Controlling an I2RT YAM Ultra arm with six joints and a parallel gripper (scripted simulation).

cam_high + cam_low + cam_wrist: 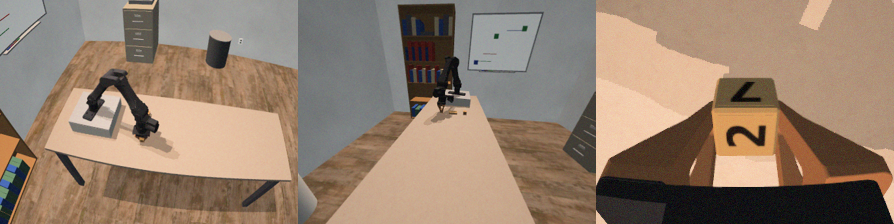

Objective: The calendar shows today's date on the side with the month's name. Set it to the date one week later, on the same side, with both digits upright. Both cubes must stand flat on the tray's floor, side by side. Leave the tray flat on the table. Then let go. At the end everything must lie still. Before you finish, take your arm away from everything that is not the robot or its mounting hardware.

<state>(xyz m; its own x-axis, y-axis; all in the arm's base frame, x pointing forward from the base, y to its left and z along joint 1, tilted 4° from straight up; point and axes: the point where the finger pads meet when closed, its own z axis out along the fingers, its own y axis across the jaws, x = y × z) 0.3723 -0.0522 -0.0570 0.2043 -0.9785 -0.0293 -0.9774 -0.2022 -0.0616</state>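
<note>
The wooden digit cube lies 4 cm behind my hand, 21 cm to the left of it and 1 cm below it. From my hand the other things lie so: calendar tray: 2 cm behind, 10 cm to the left, 1 cm below.
</note>
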